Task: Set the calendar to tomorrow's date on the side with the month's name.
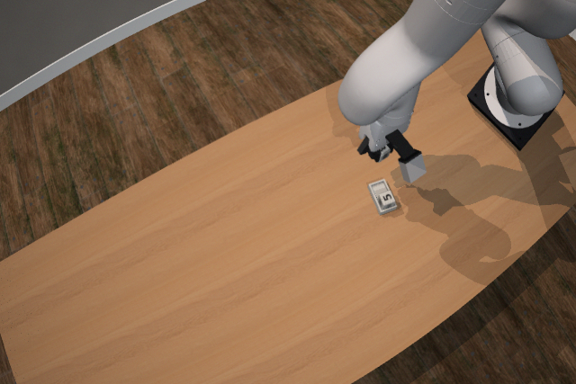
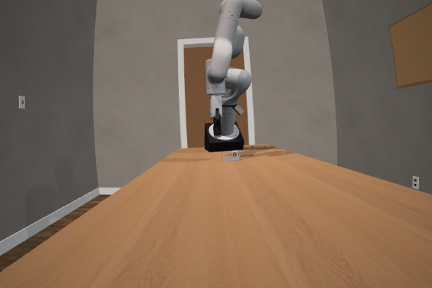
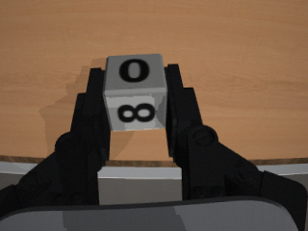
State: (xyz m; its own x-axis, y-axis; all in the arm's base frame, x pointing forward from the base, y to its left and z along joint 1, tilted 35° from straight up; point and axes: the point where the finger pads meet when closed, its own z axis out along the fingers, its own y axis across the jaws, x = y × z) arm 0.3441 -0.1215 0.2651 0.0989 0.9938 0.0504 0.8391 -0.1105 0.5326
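Now: hand 2 cm short of the calendar tray, 5 cm to the right of it and 12 cm above it. Round my hand: white digit cube: 2 cm below.
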